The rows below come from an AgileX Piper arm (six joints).
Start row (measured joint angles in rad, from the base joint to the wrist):
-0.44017, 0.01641, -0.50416, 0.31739, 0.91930, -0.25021
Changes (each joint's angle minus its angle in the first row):
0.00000, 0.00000, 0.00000, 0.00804, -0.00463, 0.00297
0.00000, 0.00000, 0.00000, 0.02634, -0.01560, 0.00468
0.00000, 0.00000, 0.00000, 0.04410, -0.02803, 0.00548
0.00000, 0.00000, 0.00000, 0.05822, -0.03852, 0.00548
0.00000, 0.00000, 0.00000, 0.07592, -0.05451, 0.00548
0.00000, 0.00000, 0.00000, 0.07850, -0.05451, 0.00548
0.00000, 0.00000, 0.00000, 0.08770, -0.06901, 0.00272
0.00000, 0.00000, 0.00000, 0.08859, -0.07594, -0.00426
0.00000, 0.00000, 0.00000, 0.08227, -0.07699, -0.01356
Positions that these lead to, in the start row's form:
-0.44017, 0.01641, -0.50416, 0.32543, 0.91467, -0.24724
-0.44017, 0.01641, -0.50416, 0.34373, 0.90370, -0.24553
-0.44017, 0.01641, -0.50416, 0.36149, 0.89127, -0.24473
-0.44017, 0.01641, -0.50416, 0.37561, 0.88078, -0.24473
-0.44017, 0.01641, -0.50416, 0.39331, 0.86479, -0.24473
-0.44017, 0.01641, -0.50416, 0.39589, 0.86479, -0.24473
-0.44017, 0.01641, -0.50416, 0.40509, 0.85029, -0.24749
-0.44017, 0.01641, -0.50416, 0.40598, 0.84336, -0.25447
-0.44017, 0.01641, -0.50416, 0.39966, 0.84231, -0.26377

